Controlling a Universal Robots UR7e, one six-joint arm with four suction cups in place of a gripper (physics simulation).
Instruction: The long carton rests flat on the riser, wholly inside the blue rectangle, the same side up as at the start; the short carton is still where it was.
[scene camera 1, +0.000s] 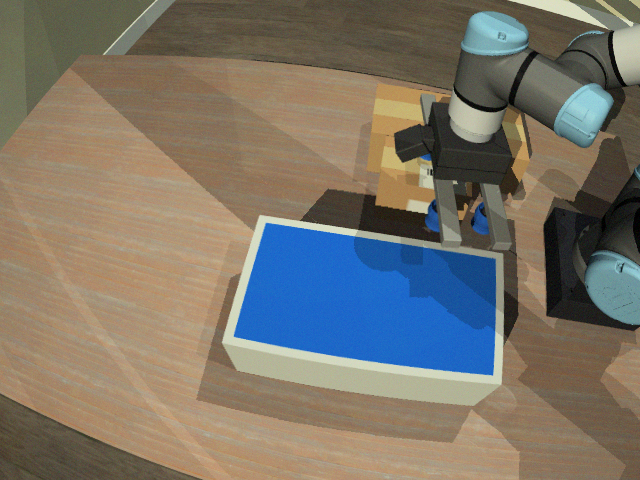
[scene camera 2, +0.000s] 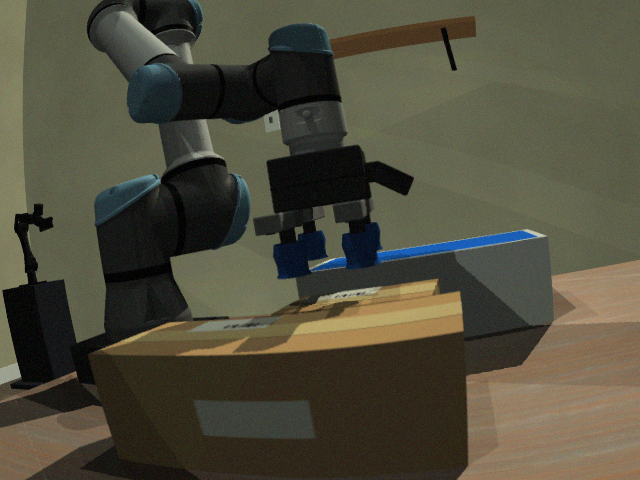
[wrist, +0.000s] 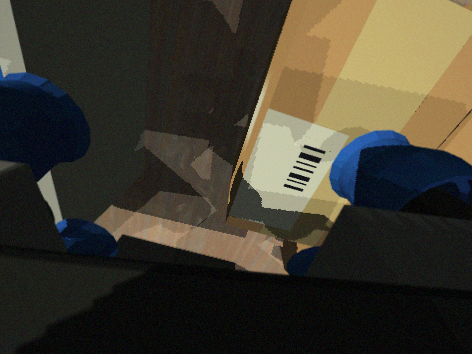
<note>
My suction head (scene camera 2: 291, 259) holds nothing. The cup is 12 cm from the middle of a short carton (scene camera 1: 405, 190), above it. A long carton (scene camera 1: 396, 108) and a riser with blue rectangle (scene camera 1: 344, 309) rest on the table.
The riser with blue rectangle also shows in scene camera 2 (scene camera 2: 505, 282) and in the wrist view (wrist: 101, 61). The short carton also shows in scene camera 2 (scene camera 2: 361, 297) and in the wrist view (wrist: 329, 79). My suction head shows as well in the wrist view (wrist: 381, 169).
</note>
